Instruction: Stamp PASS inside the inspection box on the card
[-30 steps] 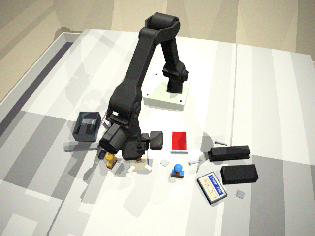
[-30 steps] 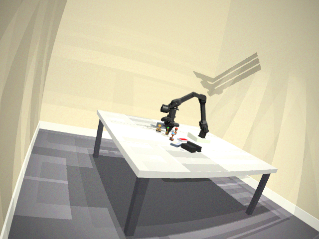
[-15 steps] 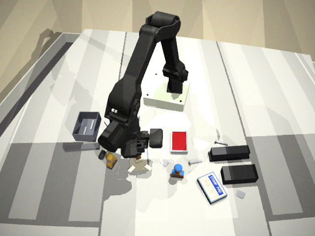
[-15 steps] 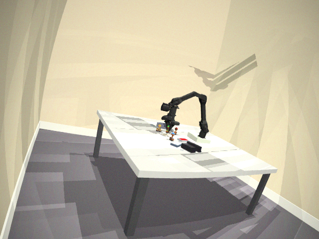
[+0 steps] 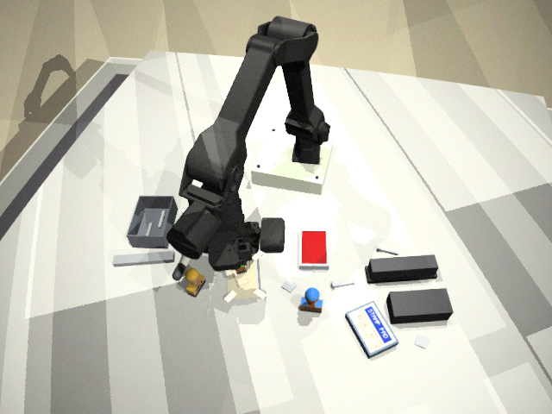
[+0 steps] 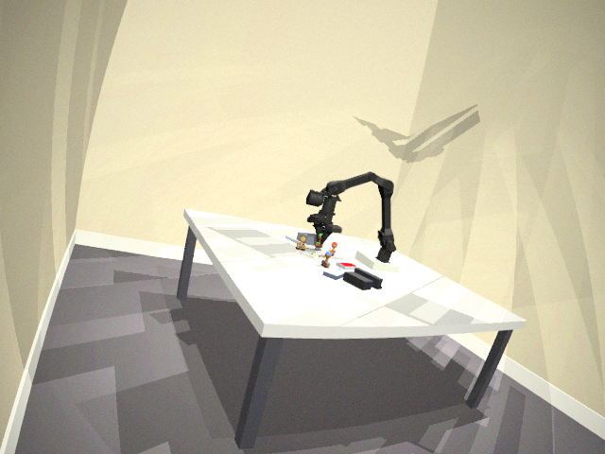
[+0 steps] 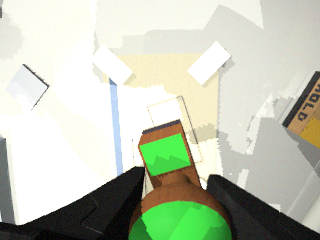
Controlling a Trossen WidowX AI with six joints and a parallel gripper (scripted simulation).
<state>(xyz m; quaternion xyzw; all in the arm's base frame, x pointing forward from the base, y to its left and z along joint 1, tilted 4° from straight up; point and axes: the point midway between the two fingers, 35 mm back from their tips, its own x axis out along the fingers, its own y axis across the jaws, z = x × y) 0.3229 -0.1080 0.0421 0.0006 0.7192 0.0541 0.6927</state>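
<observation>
My gripper tip is now 1 cm to the right of the cream card and 6 cm above it. Round my gripper tip: red-knobbed stamp (12 cm behind, 4 cm to the right, 4 cm below); then yellow HOLD stamp (4 cm ahead, 8 cm to the right, 4 cm below); then green-knobbed stamp (right at my gripper tip).
</observation>
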